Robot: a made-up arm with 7 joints.
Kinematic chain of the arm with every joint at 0, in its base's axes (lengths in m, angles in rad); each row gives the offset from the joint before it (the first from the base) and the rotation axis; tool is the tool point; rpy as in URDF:
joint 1: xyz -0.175 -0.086 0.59 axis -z
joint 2: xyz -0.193 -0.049 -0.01 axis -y
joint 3: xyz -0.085 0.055 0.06 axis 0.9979 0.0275 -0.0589
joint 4: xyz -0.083 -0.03 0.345 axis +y
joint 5: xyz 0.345 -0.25 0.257 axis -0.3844 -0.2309 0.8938
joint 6: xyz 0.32 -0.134 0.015 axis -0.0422 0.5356 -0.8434
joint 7: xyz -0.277 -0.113 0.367 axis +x
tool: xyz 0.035 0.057 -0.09 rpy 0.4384 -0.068 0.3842
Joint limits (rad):
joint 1: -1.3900..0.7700
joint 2: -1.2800..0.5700
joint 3: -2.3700..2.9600
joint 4: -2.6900..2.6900
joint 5: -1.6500..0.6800
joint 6: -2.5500..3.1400
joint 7: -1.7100..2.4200
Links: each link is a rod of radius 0.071 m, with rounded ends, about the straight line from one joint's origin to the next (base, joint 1, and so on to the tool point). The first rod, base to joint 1, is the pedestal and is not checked.
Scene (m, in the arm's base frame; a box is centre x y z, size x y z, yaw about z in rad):
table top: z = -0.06
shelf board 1: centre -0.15 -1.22 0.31 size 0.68 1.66 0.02 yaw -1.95
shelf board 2: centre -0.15 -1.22 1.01 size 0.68 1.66 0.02 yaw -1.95
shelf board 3: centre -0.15 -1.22 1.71 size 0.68 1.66 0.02 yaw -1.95
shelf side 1: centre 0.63 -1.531 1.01 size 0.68 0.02 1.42 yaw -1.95
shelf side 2: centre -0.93 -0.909 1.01 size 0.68 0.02 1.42 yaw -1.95
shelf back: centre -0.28 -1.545 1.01 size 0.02 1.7 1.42 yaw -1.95
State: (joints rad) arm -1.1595 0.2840 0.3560 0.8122 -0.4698 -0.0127 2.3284
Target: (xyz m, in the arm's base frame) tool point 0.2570 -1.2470 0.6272
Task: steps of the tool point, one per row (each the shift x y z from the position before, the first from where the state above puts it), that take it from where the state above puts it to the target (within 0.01 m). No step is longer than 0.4 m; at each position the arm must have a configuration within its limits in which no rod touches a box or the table.
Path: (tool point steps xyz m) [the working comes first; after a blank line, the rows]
Joints at the target: -0.5481 0.3614 1.0126 -0.1541 -0.6162 -0.1099 2.4200
Straight joint move there: clear.

1: 0.0385 -0.2833 -0.0084
2: -0.0426 -0.3074 -0.0828
3: -0.1388 -0.2819 -0.1554
4: -0.2274 -0.2051 -0.2146

